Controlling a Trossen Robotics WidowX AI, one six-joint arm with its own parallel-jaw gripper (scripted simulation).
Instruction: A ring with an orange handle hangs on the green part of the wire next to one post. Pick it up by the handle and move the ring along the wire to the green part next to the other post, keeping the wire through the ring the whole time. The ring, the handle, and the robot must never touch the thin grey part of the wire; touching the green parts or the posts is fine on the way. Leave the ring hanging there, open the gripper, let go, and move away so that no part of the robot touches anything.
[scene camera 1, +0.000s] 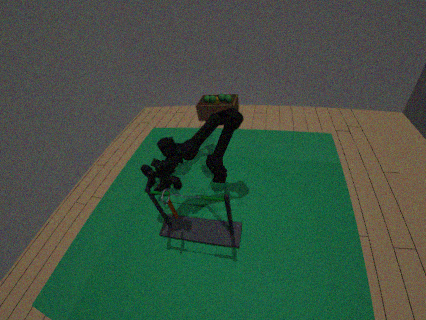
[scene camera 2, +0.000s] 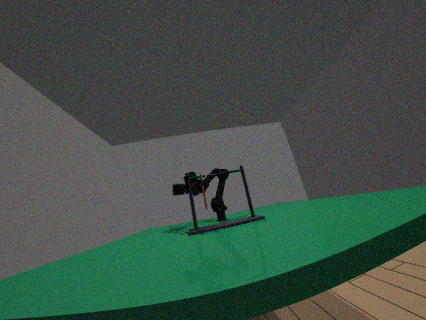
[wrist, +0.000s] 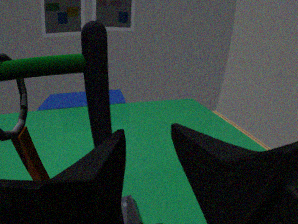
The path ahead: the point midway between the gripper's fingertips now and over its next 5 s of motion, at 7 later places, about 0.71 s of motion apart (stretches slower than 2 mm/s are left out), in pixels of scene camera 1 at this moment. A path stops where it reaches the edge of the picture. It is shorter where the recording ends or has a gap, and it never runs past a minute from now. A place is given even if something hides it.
The gripper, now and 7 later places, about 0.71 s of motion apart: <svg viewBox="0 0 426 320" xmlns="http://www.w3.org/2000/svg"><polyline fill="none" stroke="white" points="148,193 183,202 178,205 175,211 174,219 174,222 173,220 176,221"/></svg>
